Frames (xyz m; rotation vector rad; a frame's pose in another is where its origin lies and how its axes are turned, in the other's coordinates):
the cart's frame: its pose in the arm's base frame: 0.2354 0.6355 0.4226 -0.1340 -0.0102 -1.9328
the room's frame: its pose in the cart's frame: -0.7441 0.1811 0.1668 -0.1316 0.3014 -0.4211
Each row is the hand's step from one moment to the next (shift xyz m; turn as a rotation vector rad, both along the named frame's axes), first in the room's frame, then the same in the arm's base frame.
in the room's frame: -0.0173 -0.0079 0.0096 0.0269 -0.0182 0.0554
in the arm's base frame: 0.0073 0.0148 0.0135 -0.0302 -0.0193 0.0533
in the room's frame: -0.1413 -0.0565 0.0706 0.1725 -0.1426 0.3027
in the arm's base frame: 0.0651 0.1173 0.1007 -0.2132 -0.0928 0.2961
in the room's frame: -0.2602 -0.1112 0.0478 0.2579 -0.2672 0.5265
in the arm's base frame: 0.1122 0.2414 0.1072 -0.3537 -0.1195 0.5251
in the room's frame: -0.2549 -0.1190 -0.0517 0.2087 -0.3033 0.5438
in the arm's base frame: 0.0997 0.2678 0.0117 -0.3427 -0.0655 0.5564
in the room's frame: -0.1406 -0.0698 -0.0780 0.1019 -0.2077 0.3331
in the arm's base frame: 0.0505 0.1628 -0.0406 -0.2064 -0.0074 0.3491
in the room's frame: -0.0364 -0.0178 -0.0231 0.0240 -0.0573 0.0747
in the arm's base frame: 0.0132 0.0427 -0.0134 -0.0545 0.0050 0.0803
